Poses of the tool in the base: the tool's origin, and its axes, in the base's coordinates. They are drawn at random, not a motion.
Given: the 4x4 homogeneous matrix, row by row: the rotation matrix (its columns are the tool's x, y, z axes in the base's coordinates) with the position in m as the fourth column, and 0 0 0 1 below. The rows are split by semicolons.
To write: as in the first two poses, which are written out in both.
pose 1, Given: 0.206 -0.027 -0.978 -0.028; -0.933 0.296 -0.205 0.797; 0.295 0.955 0.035 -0.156; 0 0 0 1
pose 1, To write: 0.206 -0.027 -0.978 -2.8; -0.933 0.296 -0.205 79.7; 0.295 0.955 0.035 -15.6; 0 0 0 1
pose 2, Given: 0.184 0.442 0.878 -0.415; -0.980 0.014 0.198 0.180; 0.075 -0.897 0.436 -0.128; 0 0 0 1
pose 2, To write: 0.184 0.442 0.878 -41.5; -0.980 0.014 0.198 18.0; 0.075 -0.897 0.436 -12.8; 0 0 0 1
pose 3, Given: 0.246 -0.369 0.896 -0.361; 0.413 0.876 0.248 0.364; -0.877 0.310 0.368 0.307; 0 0 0 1
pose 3, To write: 0.246 -0.369 0.896 -36.1; 0.413 0.876 0.248 36.4; -0.877 0.310 0.368 30.7; 0 0 0 1
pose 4, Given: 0.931 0.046 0.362 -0.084; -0.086 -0.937 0.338 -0.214; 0.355 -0.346 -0.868 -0.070; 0 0 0 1
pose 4, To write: 0.931 0.046 0.362 -8.4; -0.086 -0.937 0.338 -21.4; 0.355 -0.346 -0.868 -7.0; 0 0 0 1
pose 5, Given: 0.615 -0.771 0.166 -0.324; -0.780 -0.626 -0.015 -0.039; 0.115 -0.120 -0.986 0.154; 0 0 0 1
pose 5, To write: 0.615 -0.771 0.166 -32.4; -0.780 -0.626 -0.015 -3.9; 0.115 -0.120 -0.986 15.4; 0 0 0 1
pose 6, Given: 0.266 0.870 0.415 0.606; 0.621 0.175 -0.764 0.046; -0.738 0.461 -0.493 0.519; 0 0 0 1
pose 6, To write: 0.266 0.870 0.415 60.6; 0.621 0.175 -0.764 4.6; -0.738 0.461 -0.493 51.9; 0 0 0 1
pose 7, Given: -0.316 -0.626 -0.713 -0.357; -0.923 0.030 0.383 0.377; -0.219 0.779 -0.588 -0.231; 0 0 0 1
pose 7, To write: -0.316 -0.626 -0.713 -35.7; -0.923 0.030 0.383 37.7; -0.219 0.779 -0.588 -23.1; 0 0 0 1
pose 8, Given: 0.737 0.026 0.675 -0.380; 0.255 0.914 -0.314 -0.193; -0.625 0.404 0.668 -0.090; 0 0 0 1
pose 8, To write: 0.737 0.026 0.675 -38.0; 0.255 0.914 -0.314 -19.3; -0.625 0.404 0.668 -9.0; 0 0 0 1
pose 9, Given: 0.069 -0.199 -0.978 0.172; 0.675 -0.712 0.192 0.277; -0.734 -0.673 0.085 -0.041; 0 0 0 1
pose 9, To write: 0.069 -0.199 -0.978 17.2; 0.675 -0.712 0.192 27.7; -0.734 -0.673 0.085 -4.1; 0 0 0 1
